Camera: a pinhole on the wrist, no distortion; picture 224 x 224 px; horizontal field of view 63.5 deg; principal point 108.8 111.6 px. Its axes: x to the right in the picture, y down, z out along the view. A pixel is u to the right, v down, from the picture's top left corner.
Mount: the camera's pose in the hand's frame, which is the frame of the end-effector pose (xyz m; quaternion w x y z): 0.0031 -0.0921 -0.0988 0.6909 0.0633 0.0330 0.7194
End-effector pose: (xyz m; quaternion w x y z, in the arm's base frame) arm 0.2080 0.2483 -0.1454 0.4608 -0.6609 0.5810 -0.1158
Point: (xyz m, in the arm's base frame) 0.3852 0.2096 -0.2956
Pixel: 164 48
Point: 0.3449 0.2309 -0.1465
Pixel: 116 85
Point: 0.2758 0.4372 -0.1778
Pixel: outside the picture
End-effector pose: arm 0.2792 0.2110 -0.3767 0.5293 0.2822 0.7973 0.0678
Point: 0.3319 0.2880 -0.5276
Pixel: 211 7
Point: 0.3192 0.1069 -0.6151
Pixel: 63 56
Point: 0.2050 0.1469 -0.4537
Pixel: 69 39
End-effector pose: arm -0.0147 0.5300 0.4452 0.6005 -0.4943 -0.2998 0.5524
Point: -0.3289 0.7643 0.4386
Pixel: 191 70
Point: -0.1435 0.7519 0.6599
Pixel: 74 66
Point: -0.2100 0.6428 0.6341
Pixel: 106 122
